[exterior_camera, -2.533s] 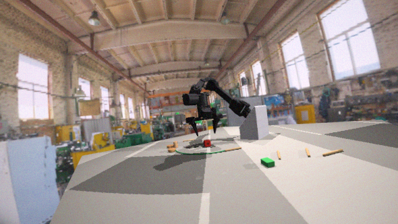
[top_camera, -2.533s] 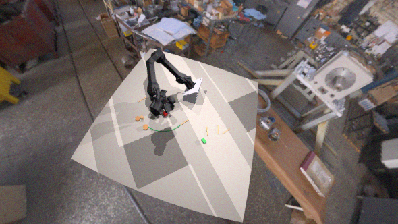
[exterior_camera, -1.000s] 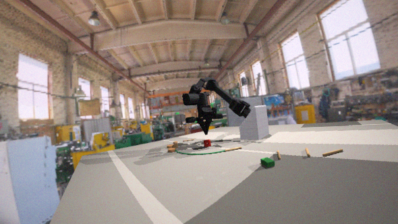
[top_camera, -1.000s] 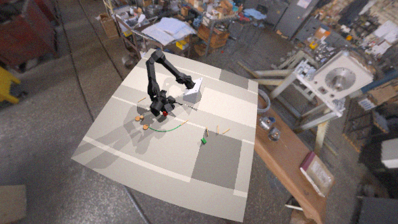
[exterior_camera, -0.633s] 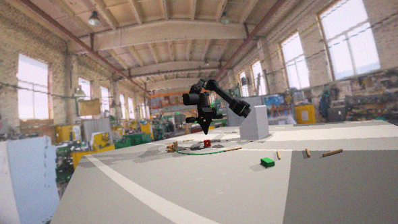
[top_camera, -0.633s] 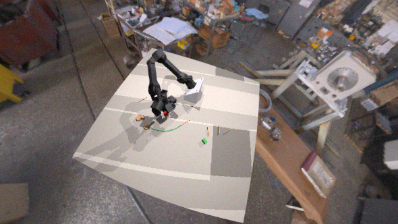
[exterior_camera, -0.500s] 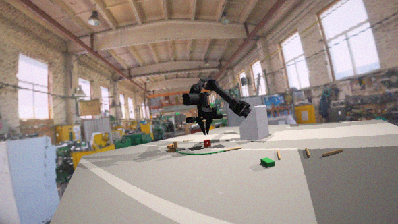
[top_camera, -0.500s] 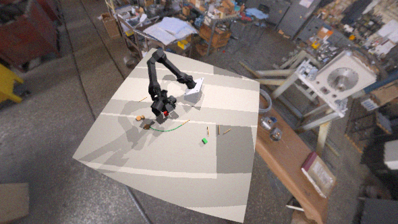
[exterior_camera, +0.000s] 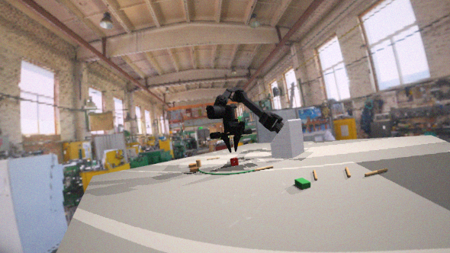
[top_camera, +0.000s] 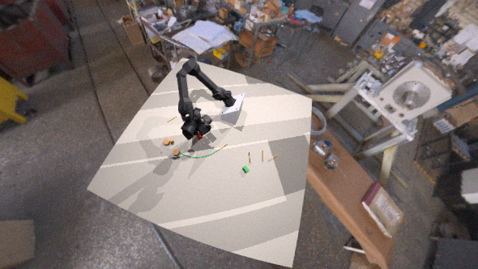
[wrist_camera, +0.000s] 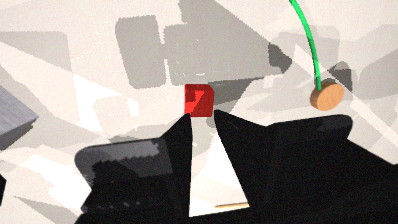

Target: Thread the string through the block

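Now: the small red block 40 mm below my gripper tip. From my gripper tip the other things lie so: wooden peg (110 mm ahead, 150 mm to the right, 40 mm below); then small green block (70 mm ahead, 370 mm to the left, 50 mm below).
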